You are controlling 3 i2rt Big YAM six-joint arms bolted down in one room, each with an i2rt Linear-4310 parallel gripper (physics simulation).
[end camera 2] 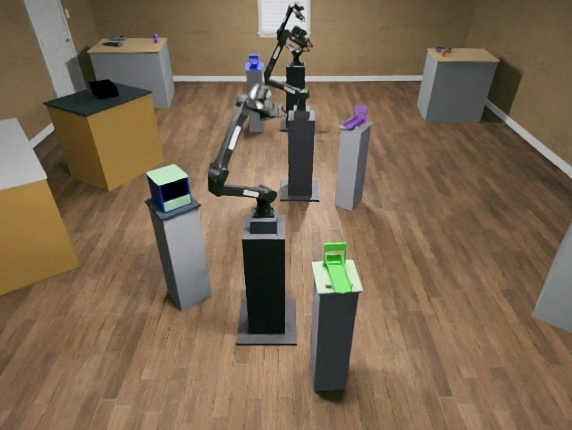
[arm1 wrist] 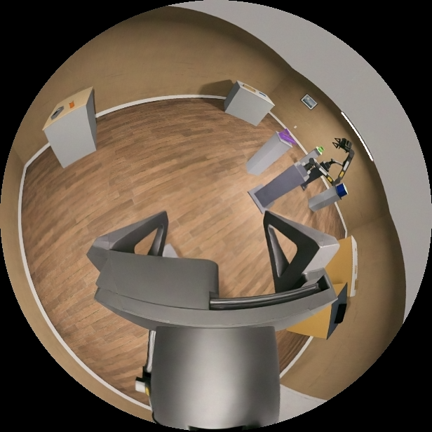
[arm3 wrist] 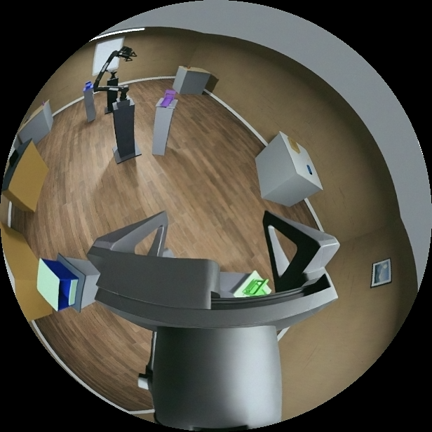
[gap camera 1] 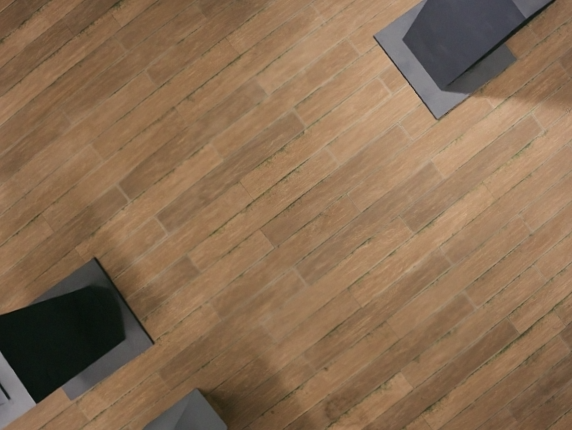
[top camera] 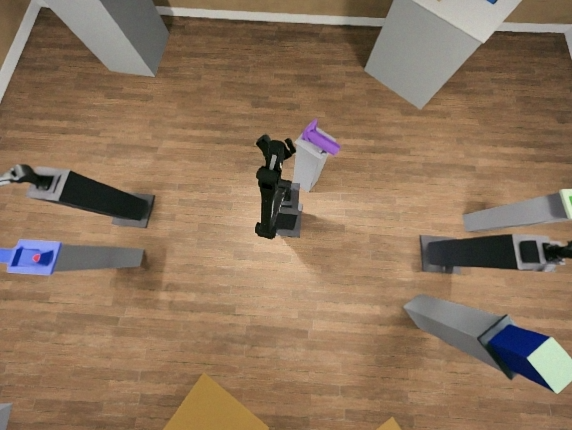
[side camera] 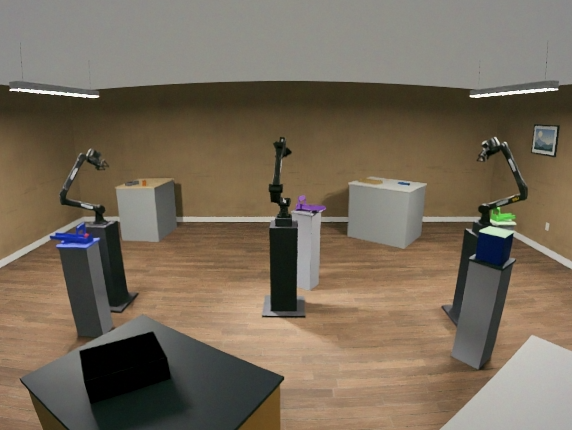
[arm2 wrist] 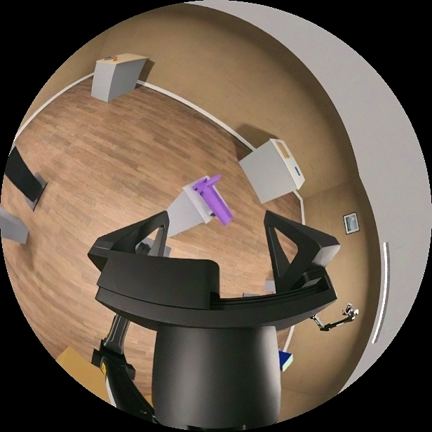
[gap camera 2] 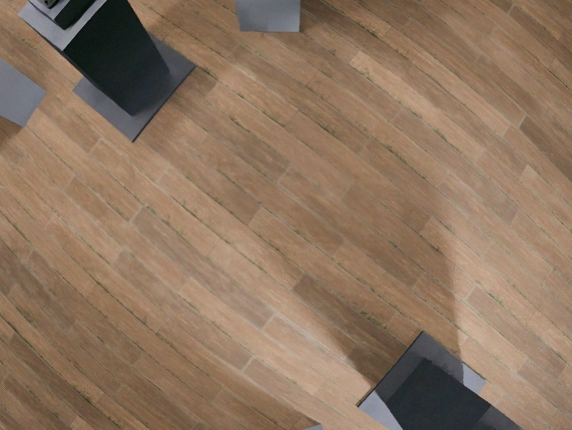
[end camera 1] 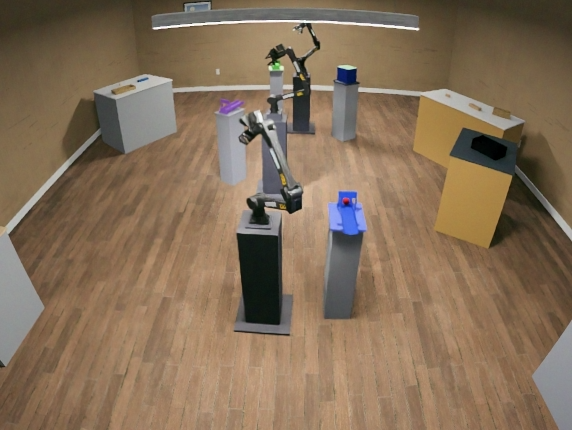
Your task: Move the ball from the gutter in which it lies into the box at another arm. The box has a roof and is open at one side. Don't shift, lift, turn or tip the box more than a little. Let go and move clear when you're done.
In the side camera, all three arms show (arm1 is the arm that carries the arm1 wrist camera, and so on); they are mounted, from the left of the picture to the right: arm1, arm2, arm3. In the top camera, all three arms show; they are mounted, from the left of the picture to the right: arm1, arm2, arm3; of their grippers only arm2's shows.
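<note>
The red ball (end camera 1: pixel 346 201) (side camera: pixel 87 235) (top camera: pixel 36 257) lies in the blue gutter (end camera 1: pixel 350 222) (side camera: pixel 64 238) on a pedestal beside arm1. The dark blue box (end camera 1: pixel 346 76) (side camera: pixel 493 249) (top camera: pixel 517 345) with a pale green roof stands upright on a pedestal beside arm3; its open side shows in the end camera 2 (end camera 2: pixel 168 176) and the arm3 wrist view. Arm1's gripper (arm1 wrist: pixel 216 213) is open and empty, high above the floor. Arm2's gripper (arm2 wrist: pixel 216 213) is open and empty, raised over its pedestal. Arm3's gripper (arm3 wrist: pixel 216 213) is open and empty, away from the box.
A purple gutter (arm2 wrist: pixel 212 200) (end camera 2: pixel 355 120) (top camera: pixel 322 140) stands on a pedestal near arm2. A green gutter (arm3 wrist: pixel 256 287) (end camera 2: pixel 340 276) stands on a pedestal near arm3. Grey cabinets and yellow ones stand around the arms; a black block (end camera 1: pixel 488 147) (side camera: pixel 125 367) lies on one.
</note>
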